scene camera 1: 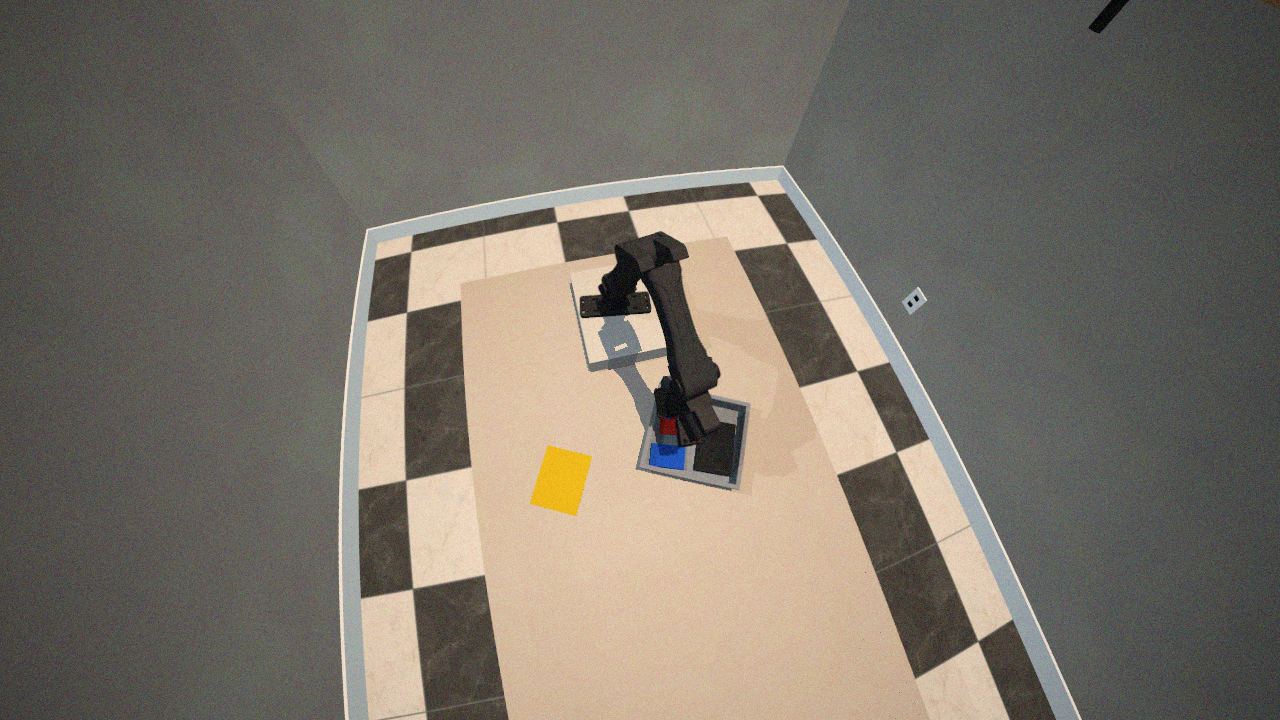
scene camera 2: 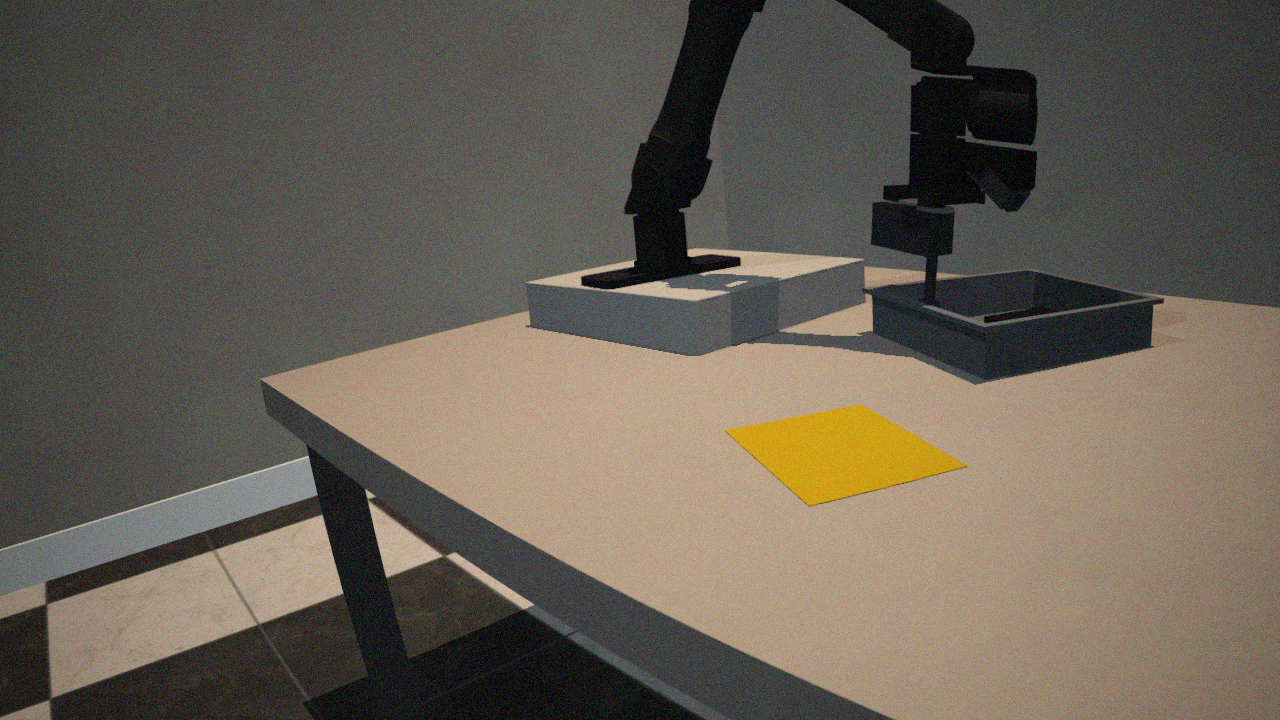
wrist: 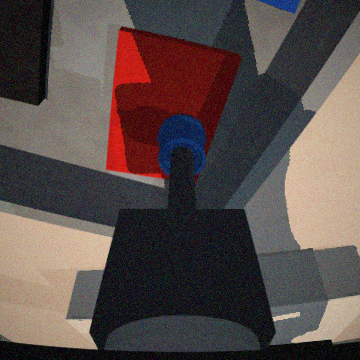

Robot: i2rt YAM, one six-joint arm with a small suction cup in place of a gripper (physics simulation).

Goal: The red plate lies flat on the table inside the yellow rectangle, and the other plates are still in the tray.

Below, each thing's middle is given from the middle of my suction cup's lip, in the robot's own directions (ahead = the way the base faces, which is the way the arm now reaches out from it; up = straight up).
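There's a yellow rectangle (scene camera 2: 822, 457) that's 29 cm to the right of my suction cup, 14 cm ahead of it and 2 cm below it. The red plate (wrist: 156, 76) is 1 cm ahead of my suction cup, 1 cm to the left of it and 2 cm below it. I see the black plate (scene camera 1: 714, 455) 11 cm to the left of my suction cup, 10 cm ahead of it and 2 cm below it, and the blue plate (scene camera 1: 665, 456) is 2 cm to the right of my suction cup, 11 cm ahead of it and 2 cm below it.
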